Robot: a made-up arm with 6 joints.
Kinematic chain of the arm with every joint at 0, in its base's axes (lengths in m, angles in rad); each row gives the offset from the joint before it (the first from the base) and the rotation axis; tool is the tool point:
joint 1: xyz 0 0 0.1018 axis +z
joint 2: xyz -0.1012 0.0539 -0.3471 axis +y
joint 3: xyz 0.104 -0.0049 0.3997 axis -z
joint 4: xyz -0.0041 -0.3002 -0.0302 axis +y
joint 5: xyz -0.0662 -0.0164 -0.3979 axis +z
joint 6: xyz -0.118 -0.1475 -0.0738 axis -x
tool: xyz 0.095 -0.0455 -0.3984
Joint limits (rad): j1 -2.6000..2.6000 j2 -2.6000..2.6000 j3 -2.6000..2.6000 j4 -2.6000..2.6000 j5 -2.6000..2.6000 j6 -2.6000..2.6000
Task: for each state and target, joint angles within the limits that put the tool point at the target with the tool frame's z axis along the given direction. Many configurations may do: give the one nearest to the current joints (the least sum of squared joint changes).
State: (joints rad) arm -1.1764 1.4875 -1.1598 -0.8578 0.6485 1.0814
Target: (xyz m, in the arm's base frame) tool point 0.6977 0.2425 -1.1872 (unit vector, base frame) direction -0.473 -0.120 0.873
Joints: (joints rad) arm -1.0210 1.8462 -1.7089 -1.5899 0.4075 1.2042
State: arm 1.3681 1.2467 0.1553 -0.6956 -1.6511 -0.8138
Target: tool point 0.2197 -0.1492 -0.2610 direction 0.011 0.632 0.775
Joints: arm 1.9388 2.0856 0.1285 0.3573 -1.1954 -1.7754
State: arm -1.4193 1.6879 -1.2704 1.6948 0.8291 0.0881
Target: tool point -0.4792 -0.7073 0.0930 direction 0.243 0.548 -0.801
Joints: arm -1.0435 1.7110 -0.5924 1.6764 1.1004 -0.1490
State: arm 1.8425 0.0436 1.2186 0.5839 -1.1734 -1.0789
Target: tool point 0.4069 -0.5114 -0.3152 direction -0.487 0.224 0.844
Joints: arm 2.5465 0.5582 0.8742 0.5184 -1.6745 -0.5872
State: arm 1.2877 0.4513 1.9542 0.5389 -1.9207 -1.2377
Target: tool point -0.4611 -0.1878 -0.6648 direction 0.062 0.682 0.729
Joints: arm 1.5028 0.4335 2.3444 0.2596 -2.0582 -0.5286
